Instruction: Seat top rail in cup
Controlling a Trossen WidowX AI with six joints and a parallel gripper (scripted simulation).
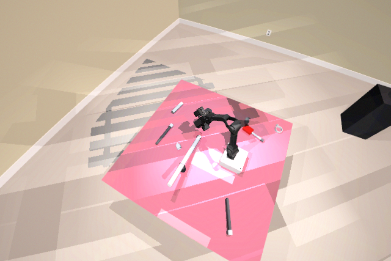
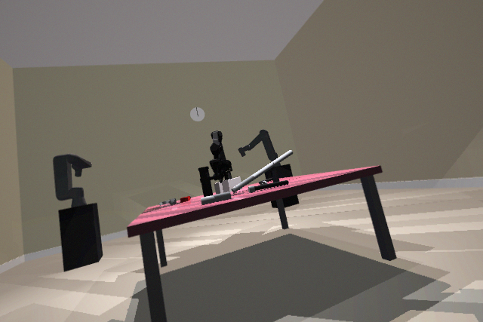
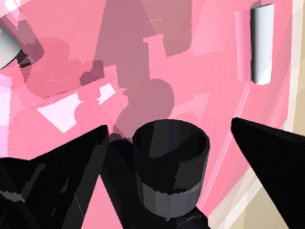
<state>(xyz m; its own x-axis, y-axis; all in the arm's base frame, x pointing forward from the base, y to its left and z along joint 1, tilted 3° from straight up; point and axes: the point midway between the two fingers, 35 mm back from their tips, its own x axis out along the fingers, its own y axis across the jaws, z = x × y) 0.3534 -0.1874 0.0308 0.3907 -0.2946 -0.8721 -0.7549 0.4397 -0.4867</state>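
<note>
Now: the rail-end cup 30 mm behind my gripper tip, 20 mm above it and 10 mm to the right of it. Also, from my gripper tip: short tube (280 mm ahead, 120 mm to the right, 90 mm below); then short dark post (430 mm to the left, 40 mm behind).
</note>
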